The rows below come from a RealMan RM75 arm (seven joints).
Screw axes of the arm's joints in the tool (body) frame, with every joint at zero. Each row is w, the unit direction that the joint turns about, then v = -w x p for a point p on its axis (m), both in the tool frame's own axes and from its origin. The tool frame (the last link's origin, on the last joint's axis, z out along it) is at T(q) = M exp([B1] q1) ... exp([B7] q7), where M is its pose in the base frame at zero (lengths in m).
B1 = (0, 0, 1, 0, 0, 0)
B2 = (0, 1, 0, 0.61, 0, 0)
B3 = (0, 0, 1, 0, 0, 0)
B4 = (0, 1, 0, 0.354, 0, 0)
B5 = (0, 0, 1, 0, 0, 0)
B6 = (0, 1, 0, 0.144, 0, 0)
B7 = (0, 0, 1, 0, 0, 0)
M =
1 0 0 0
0 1 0 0
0 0 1 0.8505
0 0 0 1
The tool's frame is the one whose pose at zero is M.
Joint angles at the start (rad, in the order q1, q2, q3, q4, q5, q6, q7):
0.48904, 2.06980, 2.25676, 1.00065, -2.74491, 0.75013, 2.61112
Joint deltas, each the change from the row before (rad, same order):
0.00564, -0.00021, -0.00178, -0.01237, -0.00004, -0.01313, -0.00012
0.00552, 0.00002, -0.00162, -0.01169, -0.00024, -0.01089, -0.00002
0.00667, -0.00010, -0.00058, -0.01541, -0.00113, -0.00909, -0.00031
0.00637, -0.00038, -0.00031, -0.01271, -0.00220, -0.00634, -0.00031
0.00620, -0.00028, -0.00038, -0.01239, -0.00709, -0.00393, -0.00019
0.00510, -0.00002, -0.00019, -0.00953, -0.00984, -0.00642, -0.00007
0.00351, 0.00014, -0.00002, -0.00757, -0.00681, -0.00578, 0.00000
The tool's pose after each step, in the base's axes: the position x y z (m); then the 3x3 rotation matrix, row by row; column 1 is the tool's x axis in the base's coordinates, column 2 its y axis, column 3 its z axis. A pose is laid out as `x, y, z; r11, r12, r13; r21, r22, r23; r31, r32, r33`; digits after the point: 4 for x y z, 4 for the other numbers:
0.3448, 0.4024, 0.0931; -0.4909, 0.6959, 0.5241; 0.6994, -0.0438, 0.7134; 0.5194, 0.7168, -0.4652
0.3445, 0.4039, 0.0913; -0.4928, 0.6955, 0.5229; 0.6981, -0.0427, 0.7148; 0.5194, 0.7173, -0.4645
0.3447, 0.4051, 0.0886; -0.4923, 0.6959, 0.5229; 0.6998, -0.0409, 0.7132; 0.5177, 0.7170, -0.4669
0.3446, 0.4063, 0.0865; -0.4924, 0.6956, 0.5232; 0.7017, -0.0383, 0.7114; 0.5149, 0.7175, -0.4692
0.3450, 0.4070, 0.0843; -0.4933, 0.6926, 0.5264; 0.7063, -0.0343, 0.7071; 0.5078, 0.7206, -0.4722
0.3454, 0.4078, 0.0830; -0.4971, 0.6866, 0.5306; 0.7087, -0.0316, 0.7048; 0.5006, 0.7264, -0.4709
0.3458, 0.4083, 0.0820; -0.4996, 0.6824, 0.5336; 0.7102, -0.0301, 0.7034; 0.4961, 0.7304, -0.4696

